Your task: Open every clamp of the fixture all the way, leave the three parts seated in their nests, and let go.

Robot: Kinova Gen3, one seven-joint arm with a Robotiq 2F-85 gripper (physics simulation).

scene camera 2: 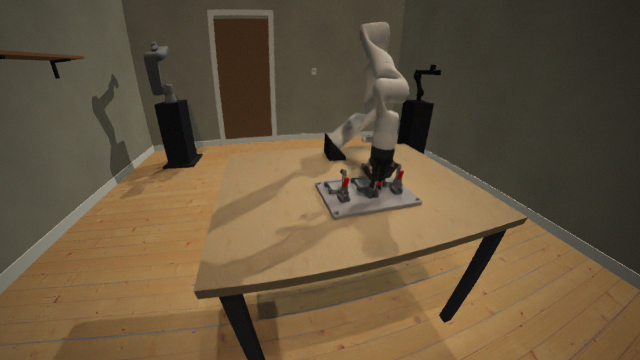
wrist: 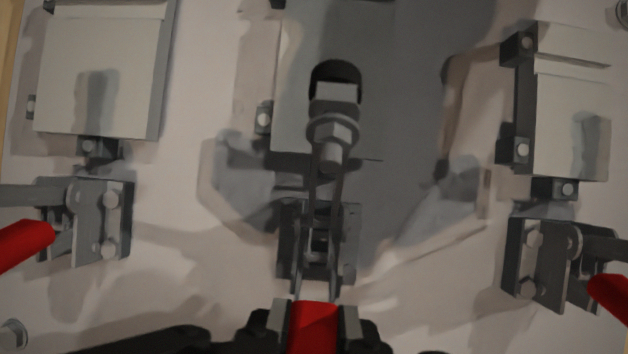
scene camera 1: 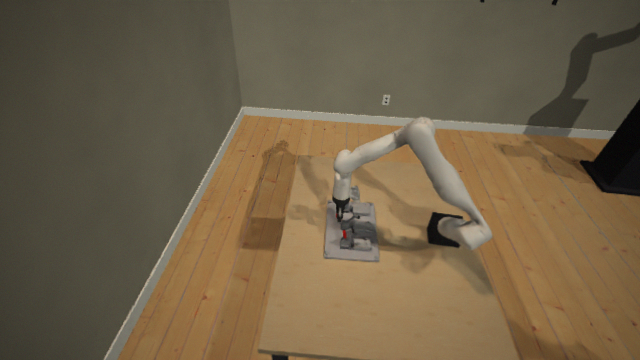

Path:
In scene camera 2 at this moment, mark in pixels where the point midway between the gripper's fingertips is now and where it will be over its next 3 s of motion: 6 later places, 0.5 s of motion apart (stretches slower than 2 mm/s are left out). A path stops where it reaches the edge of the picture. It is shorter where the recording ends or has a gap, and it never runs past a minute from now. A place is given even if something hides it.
My gripper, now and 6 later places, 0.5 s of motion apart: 376,189; 375,187; 374,185; 373,185; 373,184; 375,169; 376,159

